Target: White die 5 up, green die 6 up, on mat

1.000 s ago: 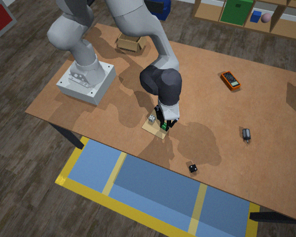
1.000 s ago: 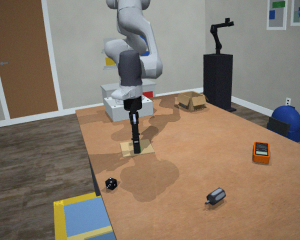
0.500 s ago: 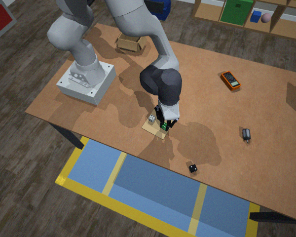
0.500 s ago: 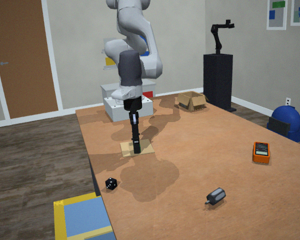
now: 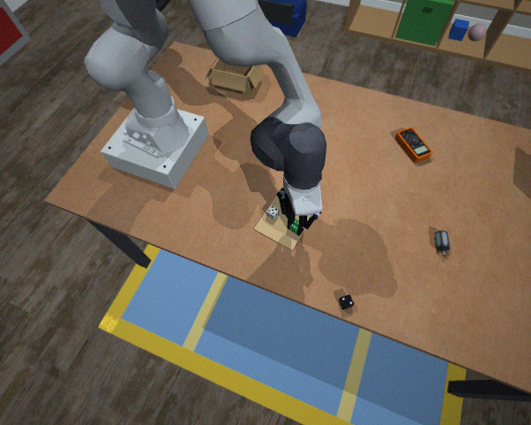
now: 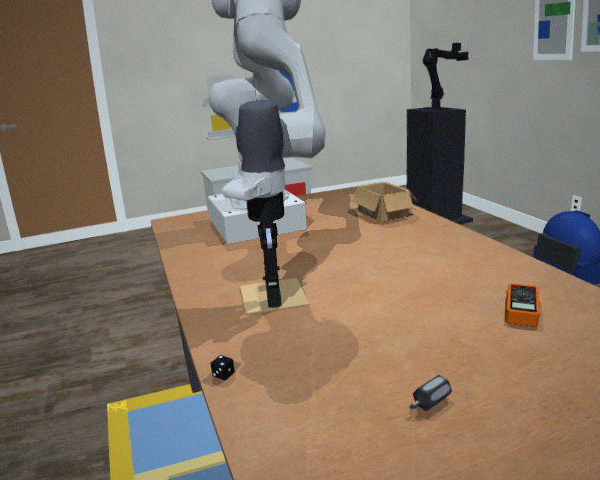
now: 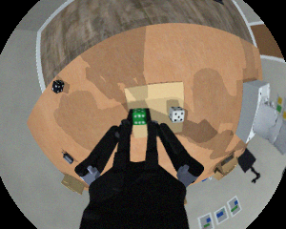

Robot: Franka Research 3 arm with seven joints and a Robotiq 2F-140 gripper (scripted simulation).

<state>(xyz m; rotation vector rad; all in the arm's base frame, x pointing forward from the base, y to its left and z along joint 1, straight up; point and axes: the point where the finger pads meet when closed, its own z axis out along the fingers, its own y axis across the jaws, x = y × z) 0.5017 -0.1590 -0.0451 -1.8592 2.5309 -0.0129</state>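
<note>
Now: hand 20 mm above the green die. Also, from my hand: tan mat: 40 mm below, 40 mm behind, 10 mm to the left; then black die: 200 mm ahead, 170 mm to the right, 20 mm below; then white die: 80 mm behind, 30 mm to the left, 20 mm below.
</note>
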